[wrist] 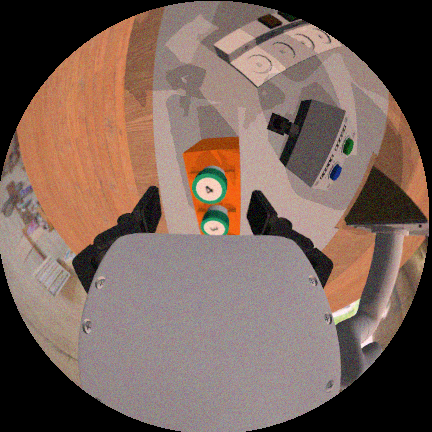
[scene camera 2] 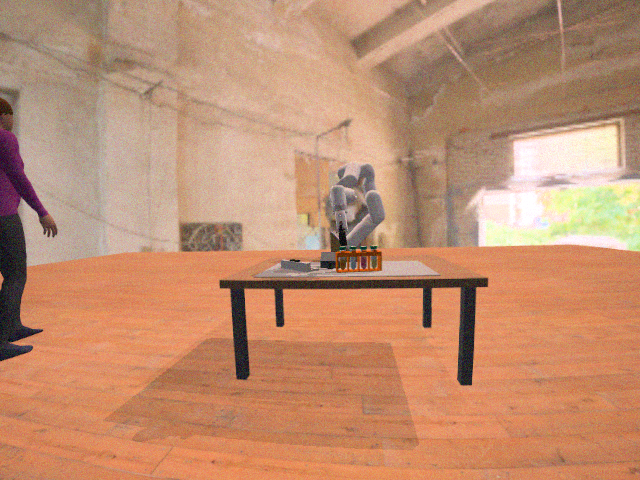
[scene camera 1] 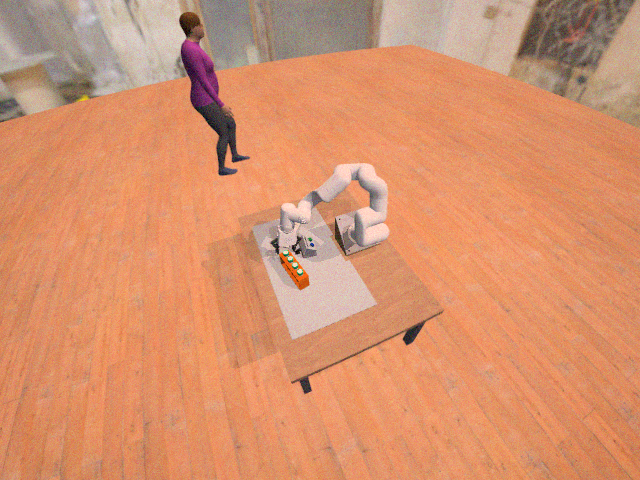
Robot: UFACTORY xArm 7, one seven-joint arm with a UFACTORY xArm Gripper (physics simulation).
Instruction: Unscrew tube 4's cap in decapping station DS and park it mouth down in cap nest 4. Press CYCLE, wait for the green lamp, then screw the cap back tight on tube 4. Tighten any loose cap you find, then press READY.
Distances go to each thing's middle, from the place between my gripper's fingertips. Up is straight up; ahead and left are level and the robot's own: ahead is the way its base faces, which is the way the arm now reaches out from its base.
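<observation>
The grey box [wrist: 315, 141] has my hand 9 cm above it, 8 cm to the left of it and 13 cm past it.
</observation>
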